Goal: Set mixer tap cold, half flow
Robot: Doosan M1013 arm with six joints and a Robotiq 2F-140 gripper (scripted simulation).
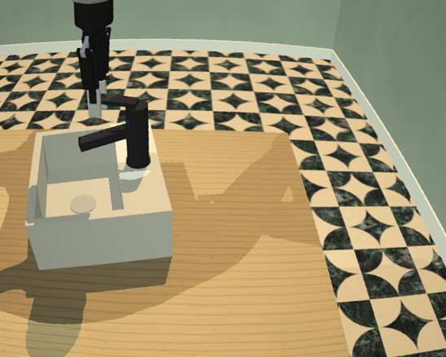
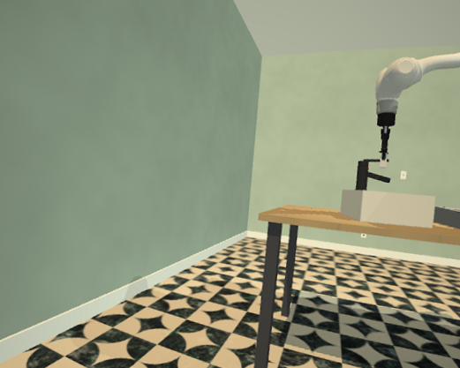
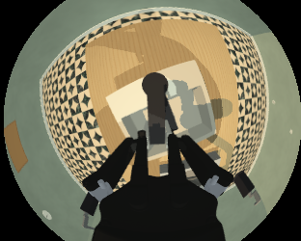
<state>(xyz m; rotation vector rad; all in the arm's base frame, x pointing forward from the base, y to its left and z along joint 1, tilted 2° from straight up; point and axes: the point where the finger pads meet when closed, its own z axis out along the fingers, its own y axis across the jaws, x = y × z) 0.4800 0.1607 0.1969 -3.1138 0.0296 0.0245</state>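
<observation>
My hand is 3 cm short of the lever. Also, from my hand: white basin 3 cm behind, 4 cm to the right, 24 cm below; mixer tap 6 cm ahead, 5 cm below.
</observation>
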